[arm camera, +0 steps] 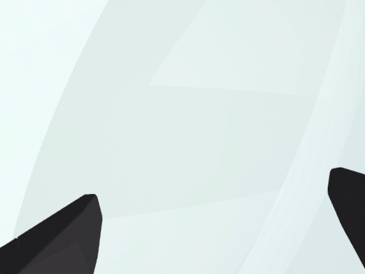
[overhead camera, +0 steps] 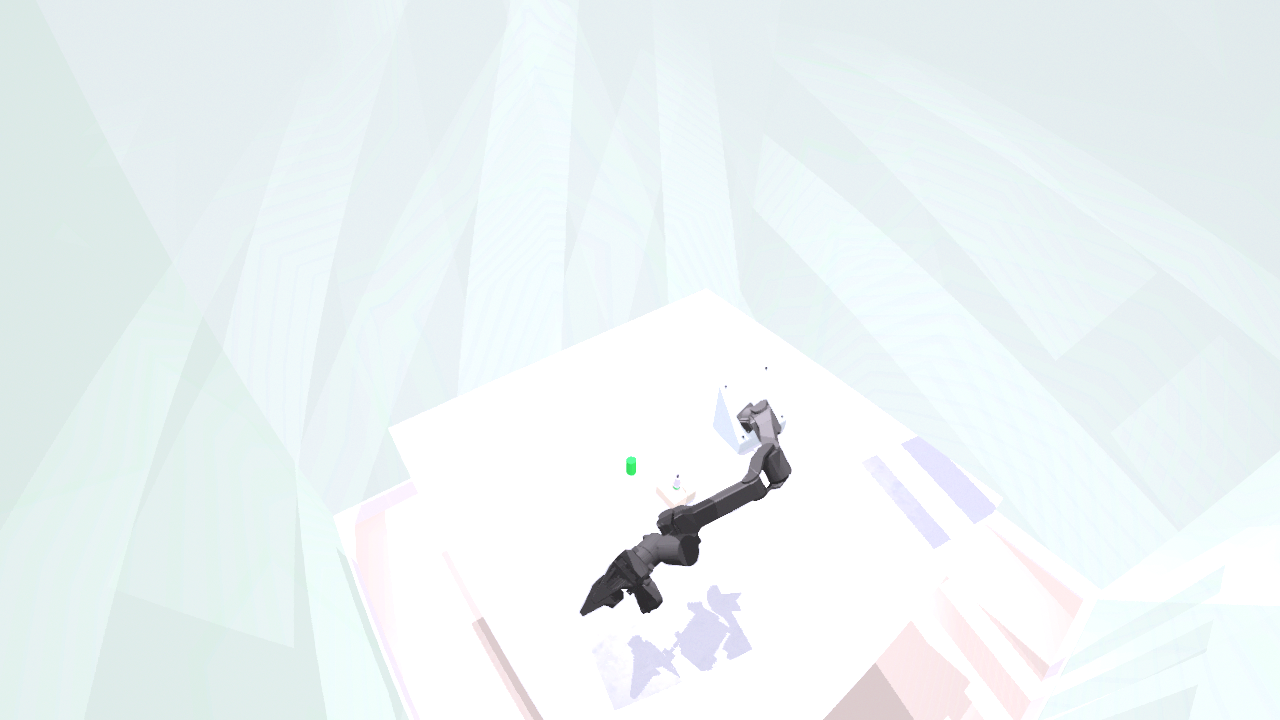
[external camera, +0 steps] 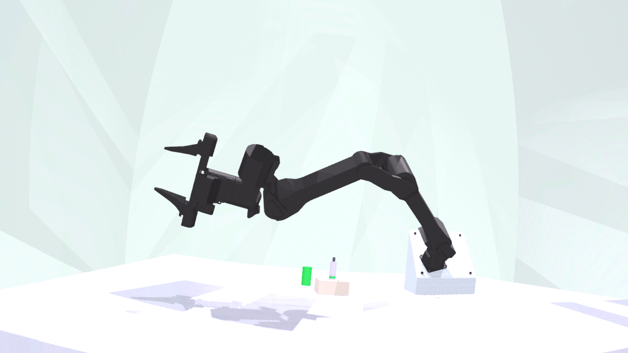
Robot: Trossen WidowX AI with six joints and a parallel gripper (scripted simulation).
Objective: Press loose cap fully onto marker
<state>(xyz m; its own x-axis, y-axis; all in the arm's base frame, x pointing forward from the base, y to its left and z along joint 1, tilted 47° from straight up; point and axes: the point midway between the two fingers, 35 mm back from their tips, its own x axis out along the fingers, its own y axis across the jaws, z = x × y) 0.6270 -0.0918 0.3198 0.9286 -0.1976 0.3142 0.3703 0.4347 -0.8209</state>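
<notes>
My gripper tip is now 39 cm past the green cap, 30 cm to the left of it and 21 cm above it. From my gripper tip the other things lie so: marker: 42 cm behind, 17 cm to the right, 17 cm below; beige holder block: 42 cm behind, 22 cm below, 17 cm to the right.
</notes>
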